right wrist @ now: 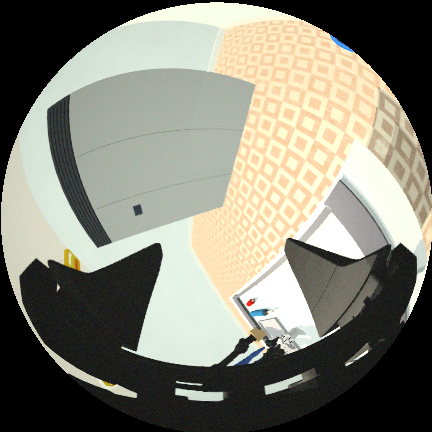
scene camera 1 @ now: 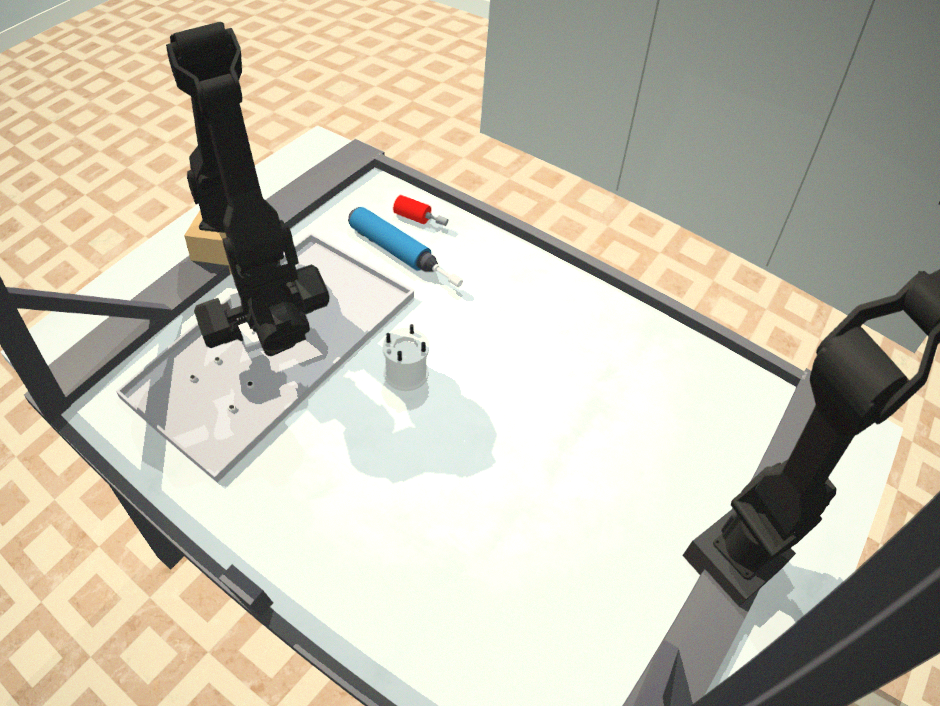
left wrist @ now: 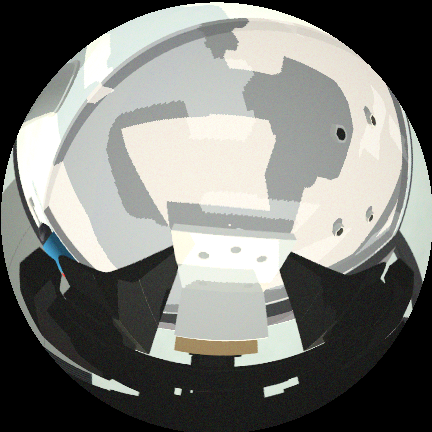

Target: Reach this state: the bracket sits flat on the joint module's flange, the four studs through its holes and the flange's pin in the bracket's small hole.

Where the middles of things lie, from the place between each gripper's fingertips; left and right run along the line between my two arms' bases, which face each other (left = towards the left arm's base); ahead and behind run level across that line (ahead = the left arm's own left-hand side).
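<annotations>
Shallow tray (scene camera 1: 195,414): my left hand 2 cm to the left of it, 2 cm past it. Others, from my left hand: tan block (scene camera 1: 205,246) 4 cm above, 18 cm to the left, 9 cm ahead; joint module (scene camera 1: 405,350) 3 cm above, 22 cm to the right, 7 cm ahead; light grey bracket (left wrist: 221,298) 3 cm above, 1 cm to the left.
From my right hand: joint module 30 cm below, 54 cm to the left, 37 cm behind; red driver (scene camera 1: 409,208) 32 cm below, 73 cm to the left, 10 cm behind; blue driver (scene camera 1: 407,249) well below, a long way to the left, a good way behind; shallow tray 33 cm below, 74 cm to the left, 46 cm behind. By its middle, the joint module is nearer to my left hand than to my right hand.
</annotations>
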